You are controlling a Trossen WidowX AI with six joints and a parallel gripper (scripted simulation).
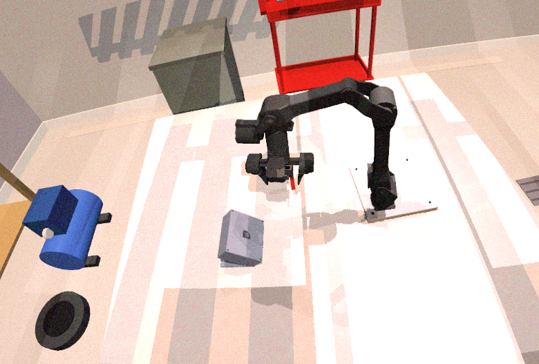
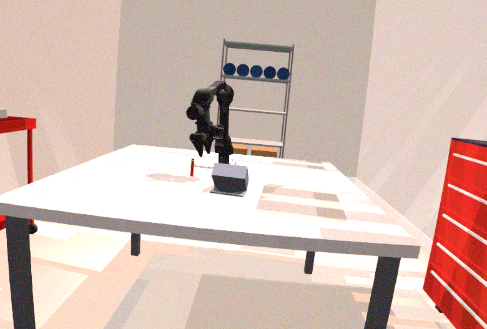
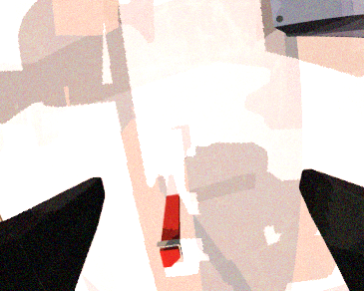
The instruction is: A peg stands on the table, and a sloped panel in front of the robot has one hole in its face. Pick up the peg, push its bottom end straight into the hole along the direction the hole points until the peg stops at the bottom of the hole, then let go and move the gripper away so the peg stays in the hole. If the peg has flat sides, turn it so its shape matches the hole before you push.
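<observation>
Now: gripper tip 3 cm past the peg, 6 cm to the left of it and 5 cm above it. From my gripper tip the other things lie so: sloped panel (13 cm ahead, 14 cm to the left, 5 cm below).
</observation>
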